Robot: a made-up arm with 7 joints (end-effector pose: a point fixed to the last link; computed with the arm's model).
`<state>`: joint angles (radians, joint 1 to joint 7).
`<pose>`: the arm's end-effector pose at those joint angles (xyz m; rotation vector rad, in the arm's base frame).
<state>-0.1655 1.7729 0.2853 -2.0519 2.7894 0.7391 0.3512</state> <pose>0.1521 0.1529 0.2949 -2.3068 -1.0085 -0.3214</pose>
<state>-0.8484 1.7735 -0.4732 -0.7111 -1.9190 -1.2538 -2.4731</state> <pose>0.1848 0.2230 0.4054 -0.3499 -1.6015 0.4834</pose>
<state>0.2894 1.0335 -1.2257 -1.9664 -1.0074 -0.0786 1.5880</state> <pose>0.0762 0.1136 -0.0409 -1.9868 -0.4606 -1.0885</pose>
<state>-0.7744 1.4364 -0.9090 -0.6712 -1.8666 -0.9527 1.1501</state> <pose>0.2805 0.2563 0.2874 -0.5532 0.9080 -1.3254</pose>
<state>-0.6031 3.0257 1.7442 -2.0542 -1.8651 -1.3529 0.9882</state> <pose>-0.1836 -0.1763 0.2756 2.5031 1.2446 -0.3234</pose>
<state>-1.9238 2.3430 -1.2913 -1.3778 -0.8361 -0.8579 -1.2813</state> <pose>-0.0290 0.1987 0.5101 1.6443 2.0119 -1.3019</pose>
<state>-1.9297 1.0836 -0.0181 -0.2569 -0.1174 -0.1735 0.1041</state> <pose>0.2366 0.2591 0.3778 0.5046 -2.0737 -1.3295</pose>
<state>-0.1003 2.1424 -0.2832 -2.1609 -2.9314 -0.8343 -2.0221</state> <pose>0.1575 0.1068 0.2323 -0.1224 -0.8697 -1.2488</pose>
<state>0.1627 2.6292 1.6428 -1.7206 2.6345 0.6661 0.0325</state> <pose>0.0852 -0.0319 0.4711 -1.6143 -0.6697 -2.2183</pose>
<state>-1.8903 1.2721 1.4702 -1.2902 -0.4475 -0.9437 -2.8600</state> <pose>0.1009 0.3191 0.2998 0.7946 0.0755 1.2387</pose>
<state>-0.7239 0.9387 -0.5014 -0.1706 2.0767 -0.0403 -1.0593</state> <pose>0.1945 0.2183 0.0289 -0.2570 -1.3574 -0.4751</pose>
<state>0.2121 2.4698 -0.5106 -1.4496 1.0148 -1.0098 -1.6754</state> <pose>0.2086 0.2738 0.4316 1.2711 0.9826 -2.4103</pose>
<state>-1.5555 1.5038 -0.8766 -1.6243 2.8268 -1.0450 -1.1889</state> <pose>0.2927 0.0510 0.3526 -0.0745 -2.6312 -1.0729</pose>
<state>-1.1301 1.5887 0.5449 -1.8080 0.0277 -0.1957 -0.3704</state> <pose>0.0137 0.2561 0.4874 2.3264 -1.1252 -1.6601</pose>
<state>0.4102 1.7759 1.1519 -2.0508 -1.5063 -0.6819 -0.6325</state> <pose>0.0603 0.0596 0.4440 -2.0371 -1.9277 1.0923</pose>
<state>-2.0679 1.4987 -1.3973 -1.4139 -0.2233 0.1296 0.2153</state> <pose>0.1760 0.1462 0.5327 1.0877 -0.5780 -2.0952</pose>
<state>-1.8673 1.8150 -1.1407 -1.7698 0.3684 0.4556 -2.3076</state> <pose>0.1119 0.1500 0.5098 1.8228 1.4757 -0.8808</pose>
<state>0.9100 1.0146 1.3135 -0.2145 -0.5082 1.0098 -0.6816</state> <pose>-0.2160 0.2180 0.2403 -0.3708 0.6483 0.9439</pose>
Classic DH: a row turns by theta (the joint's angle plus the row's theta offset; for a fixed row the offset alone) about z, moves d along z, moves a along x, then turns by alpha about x. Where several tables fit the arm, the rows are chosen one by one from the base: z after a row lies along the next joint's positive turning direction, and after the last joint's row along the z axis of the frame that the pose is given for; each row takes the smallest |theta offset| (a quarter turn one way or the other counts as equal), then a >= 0, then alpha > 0; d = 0 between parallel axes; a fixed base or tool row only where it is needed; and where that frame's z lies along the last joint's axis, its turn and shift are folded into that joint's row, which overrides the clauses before.
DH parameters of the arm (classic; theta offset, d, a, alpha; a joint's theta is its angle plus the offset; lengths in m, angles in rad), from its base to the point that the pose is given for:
base (fixed): 0 0.2373 0.01 -1.2217
joint 1: 1.5708 -0.0281 0.0188 1.5708
joint 2: 1.2217 0.01 0.01 -1.5708
joint 3: -1.5708 -0.21 0.04 -1.5708
joint 4: 0 0.03 -0.05 1.5708
joint 5: 0 -0.15 -0.02 -1.5708
joint 6: 0 0.05 -0.03 1.5708
joint 7: 0.155 0.0282 -0.0296 -1.2071
tool (fixed): -0.3766 0.005 0 0

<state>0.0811 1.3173 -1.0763 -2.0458 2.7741 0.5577 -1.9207</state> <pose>0.0334 0.1436 -0.0022 -2.2496 -0.5459 -1.2606</pose>
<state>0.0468 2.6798 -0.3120 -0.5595 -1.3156 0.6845 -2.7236</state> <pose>0.1535 0.1019 0.4919 0.7949 -1.6582 -1.8706</pose>
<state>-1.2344 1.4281 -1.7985 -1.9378 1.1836 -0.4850 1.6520</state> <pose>0.2709 0.1466 0.1359 -2.2495 -1.2219 0.1108</pose>
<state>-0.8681 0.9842 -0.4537 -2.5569 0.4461 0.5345 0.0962</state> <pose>0.2925 0.0511 0.2863 -0.6433 -1.2241 -2.7161</pose>
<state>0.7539 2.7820 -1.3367 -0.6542 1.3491 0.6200 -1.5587</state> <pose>0.2221 0.1311 0.4784 0.0738 2.1332 0.4199</pose>
